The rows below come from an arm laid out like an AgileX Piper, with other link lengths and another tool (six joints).
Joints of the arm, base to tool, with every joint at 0 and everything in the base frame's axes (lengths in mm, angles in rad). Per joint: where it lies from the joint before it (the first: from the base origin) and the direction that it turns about. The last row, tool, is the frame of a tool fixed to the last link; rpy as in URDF.
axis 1: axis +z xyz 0 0 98.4
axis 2: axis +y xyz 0 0 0
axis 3: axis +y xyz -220.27 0 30.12
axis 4: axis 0.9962 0 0.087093 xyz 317.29 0 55.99
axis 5: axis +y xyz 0 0 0
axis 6: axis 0.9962 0 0.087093 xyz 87.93 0 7.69
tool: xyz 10.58 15 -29.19 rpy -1.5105 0.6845 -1.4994
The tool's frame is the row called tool.
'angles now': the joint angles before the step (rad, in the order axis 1, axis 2, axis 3, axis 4, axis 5, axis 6). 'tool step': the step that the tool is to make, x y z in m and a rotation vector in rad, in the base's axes. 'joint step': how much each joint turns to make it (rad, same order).
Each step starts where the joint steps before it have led.
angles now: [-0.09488, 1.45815, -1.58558, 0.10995, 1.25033, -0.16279]
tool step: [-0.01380, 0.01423, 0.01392, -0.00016, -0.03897, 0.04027]
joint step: [0.03935, -0.06017, 0.01742, 0.00285, 0.00388, 0.00019]
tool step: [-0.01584, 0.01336, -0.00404, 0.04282, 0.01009, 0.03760]
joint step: [0.02674, -0.07054, 0.08244, 0.04372, -0.00001, 0.00001]
